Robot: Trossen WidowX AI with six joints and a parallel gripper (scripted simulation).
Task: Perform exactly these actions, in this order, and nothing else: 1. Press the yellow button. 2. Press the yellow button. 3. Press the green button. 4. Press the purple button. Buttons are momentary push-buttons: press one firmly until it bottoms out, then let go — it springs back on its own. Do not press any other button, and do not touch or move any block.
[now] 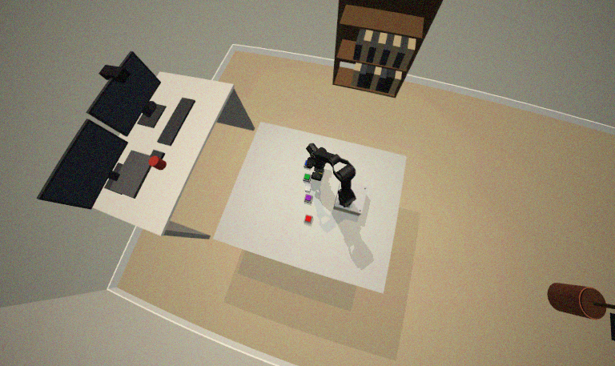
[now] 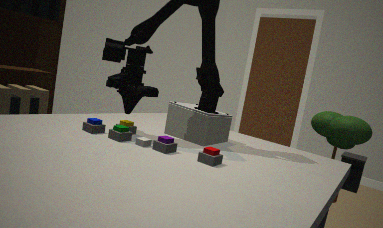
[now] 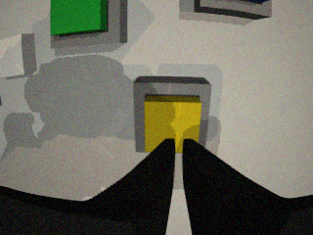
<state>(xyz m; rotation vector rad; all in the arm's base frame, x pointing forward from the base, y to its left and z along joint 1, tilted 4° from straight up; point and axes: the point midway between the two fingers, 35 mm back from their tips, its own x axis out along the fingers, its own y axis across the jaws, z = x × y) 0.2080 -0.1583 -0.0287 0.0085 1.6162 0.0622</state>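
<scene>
Right now my gripper tip is 30 mm above the yellow button. Round my gripper tip: blue button (100 mm ahead, 30 mm to the right, 30 mm below); then green button (70 mm ahead, 60 mm to the left, 30 mm below); then small white block (130 mm to the left, 50 mm below, 40 mm ahead).
</scene>
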